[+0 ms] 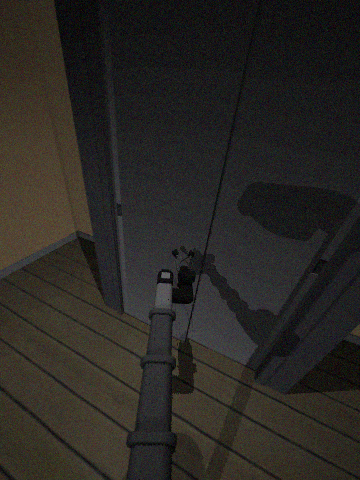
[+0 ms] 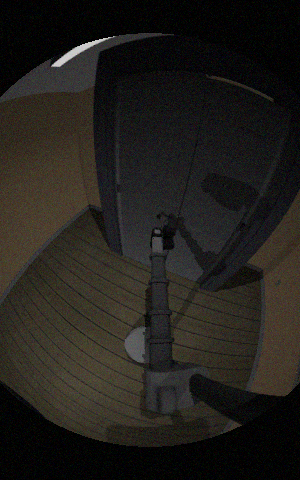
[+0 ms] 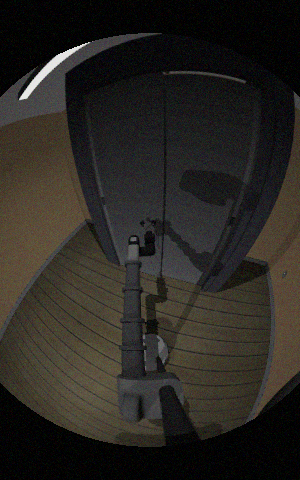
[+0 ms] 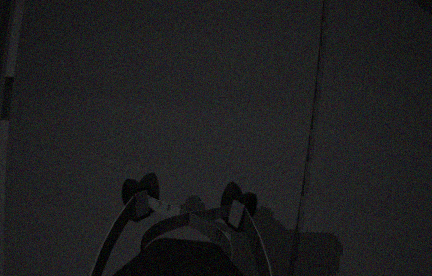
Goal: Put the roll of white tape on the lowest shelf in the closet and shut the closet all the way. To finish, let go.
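Where they show: gripper, between the fingertips: [image 1: 183,250] [image 2: 163,214] [image 3: 147,220] [image 4: 190,193]; robot's base, origin of its link: [image 2: 144,343] [image 3: 147,350].
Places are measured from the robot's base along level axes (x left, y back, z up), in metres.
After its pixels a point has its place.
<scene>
The closet's left door [image 1: 165,150] @[y -1.052, x 0.049, z 1.397 m] [image 2: 150,140] @[y -1.059, x 0.063, z 1.459 m] [image 3: 125,140] @[y -1.045, x 0.032, z 1.526 m] [image 4: 175,100] @[y -1.009, x -0.048, z 1.032 m] and right door [image 1: 295,125] @[y -0.891, x -0.425, z 1.552 m] [image 2: 240,140] @[y -0.869, x -0.473, z 1.618 m] [image 3: 210,130] @[y -0.869, x -0.472, z 1.611 m] [image 4: 380,125] @[y -0.946, x -0.300, z 1.030 m] stand side by side, with a thin dark seam between them. They look shut and about flush, but the dim light hides any small gap. My gripper [image 1: 183,254] @[y -0.905, x -0.084, z 0.938 m] [image 2: 165,217] @[y -0.905, x -0.084, z 0.938 m] [image 3: 148,222] @[y -0.905, x -0.084, z 0.938 m] [image 4: 190,193] @[y -0.905, x -0.084, z 0.938 m] is open, its fingertips wide apart with nothing between them. It is low in front of the left door, left of the seam; contact with the door cannot be told. The white tape and the lowest shelf do not show.
The closet's left frame post [image 1: 92,175] @[y -1.226, x 0.476, z 1.196 m] and right frame post [image 1: 310,340] @[y -0.646, x -0.817, z 0.595 m] flank the doors. My arm [image 1: 154,370] @[y -0.287, x 0.005, z 1.057 m] [image 2: 160,320] @[y -0.152, x -0.001, z 1.060 m] [image 3: 132,320] @[y -0.178, x -0.009, z 1.068 m] reaches over the plank floor [image 1: 60,350] @[y -0.827, x 0.742, z -0.028 m]. Orange walls [image 1: 35,125] @[y -2.201, x 1.370, z 1.339 m] stand at the sides. Shadows fall on the doors.
</scene>
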